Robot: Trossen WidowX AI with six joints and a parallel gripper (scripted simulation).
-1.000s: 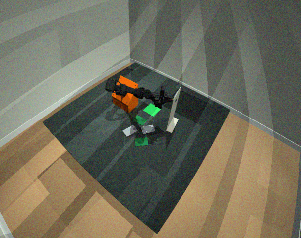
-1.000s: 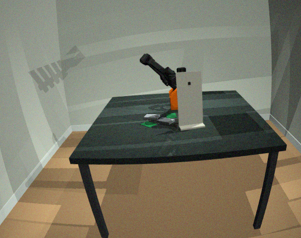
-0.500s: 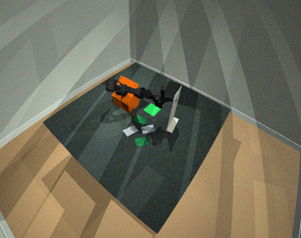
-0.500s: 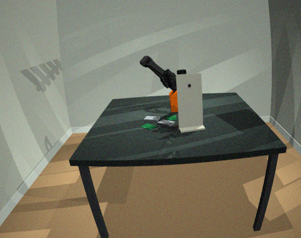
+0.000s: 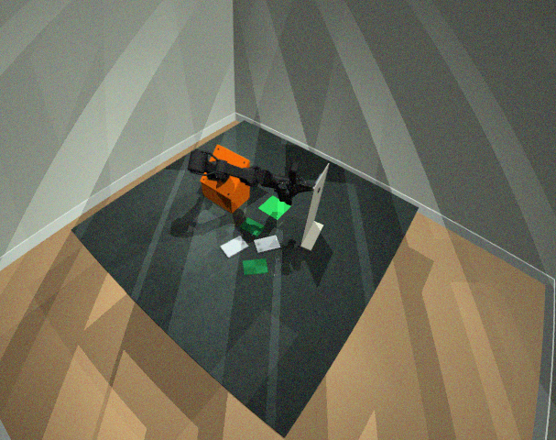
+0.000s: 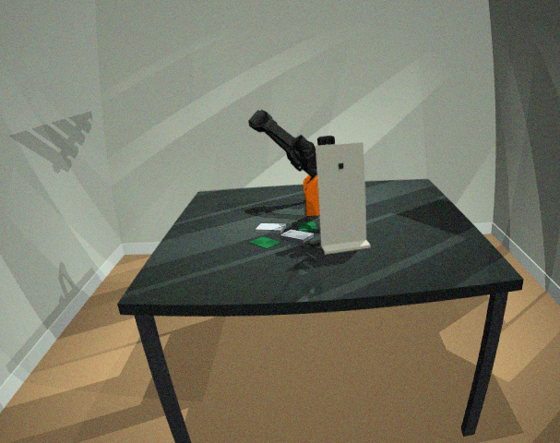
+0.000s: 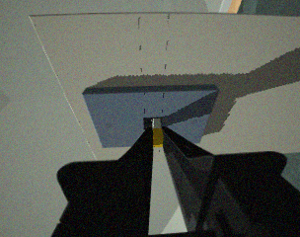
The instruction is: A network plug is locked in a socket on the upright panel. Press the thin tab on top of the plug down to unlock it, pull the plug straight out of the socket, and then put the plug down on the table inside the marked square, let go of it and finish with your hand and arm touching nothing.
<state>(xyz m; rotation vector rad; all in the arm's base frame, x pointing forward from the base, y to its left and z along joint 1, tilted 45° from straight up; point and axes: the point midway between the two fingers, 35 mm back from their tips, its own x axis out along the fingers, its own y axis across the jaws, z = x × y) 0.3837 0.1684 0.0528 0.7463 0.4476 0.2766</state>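
The green marked square lies 290 mm below my gripper tip, 200 mm behind it and 30 mm to the left of it. From my gripper tip the other things lie so: network plug: right at my gripper tip; then upright panel: 120 mm below, 30 mm ahead, 10 mm to the left.
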